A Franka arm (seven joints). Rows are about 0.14 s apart.
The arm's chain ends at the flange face. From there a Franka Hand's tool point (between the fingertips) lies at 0.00 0.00 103.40 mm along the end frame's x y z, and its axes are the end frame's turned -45 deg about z.
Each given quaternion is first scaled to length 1.
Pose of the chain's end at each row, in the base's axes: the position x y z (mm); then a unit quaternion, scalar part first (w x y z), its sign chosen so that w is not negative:
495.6 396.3 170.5 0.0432 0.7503 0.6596 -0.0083
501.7 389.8 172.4 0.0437 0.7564 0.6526 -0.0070
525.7 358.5 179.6 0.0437 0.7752 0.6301 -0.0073
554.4 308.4 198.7 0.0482 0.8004 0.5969 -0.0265
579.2 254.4 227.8 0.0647 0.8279 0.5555 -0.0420
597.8 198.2 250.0 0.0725 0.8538 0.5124 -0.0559
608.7 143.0 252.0 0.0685 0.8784 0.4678 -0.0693
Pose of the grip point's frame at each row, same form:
500.2 388.5 67.5 0.0367 0.4408 0.8965 -0.0242
506.5 382.0 69.4 0.0377 0.4491 0.8924 -0.0232
530.2 350.5 76.6 0.0376 0.4751 0.8788 -0.0235
556.0 297.2 95.9 0.0344 0.5111 0.8578 -0.0429
579.4 238.5 125.6 0.0437 0.5523 0.8301 -0.0636
595.6 179.5 148.3 0.0456 0.5927 0.8002 -0.0794
602.7 123.9 150.6 0.0368 0.6325 0.7684 -0.0902

